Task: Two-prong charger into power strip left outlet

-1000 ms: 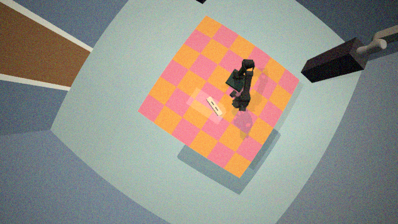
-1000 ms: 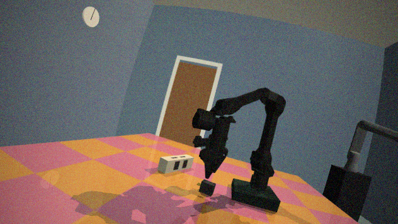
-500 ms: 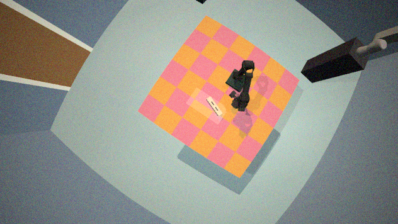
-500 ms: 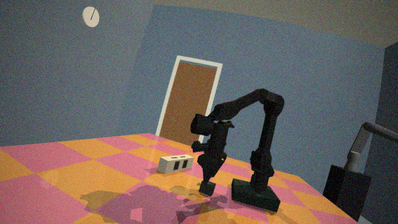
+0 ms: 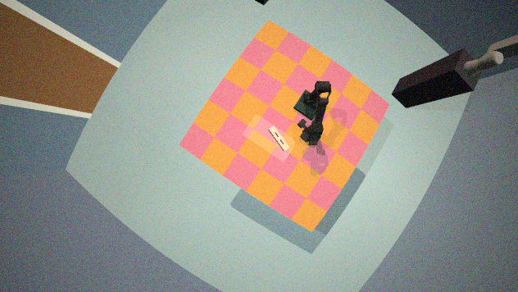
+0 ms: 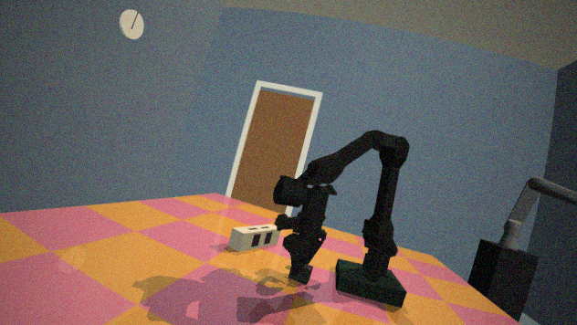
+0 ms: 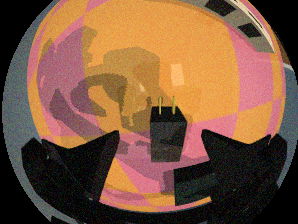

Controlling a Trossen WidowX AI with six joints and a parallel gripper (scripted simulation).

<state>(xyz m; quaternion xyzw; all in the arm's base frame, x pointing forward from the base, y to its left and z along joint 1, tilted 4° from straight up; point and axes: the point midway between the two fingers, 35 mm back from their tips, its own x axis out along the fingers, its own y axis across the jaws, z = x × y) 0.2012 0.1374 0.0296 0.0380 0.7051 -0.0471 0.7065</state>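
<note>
The two-prong charger is 10 mm ahead of my gripper tip and 10 mm to the right of it.
</note>
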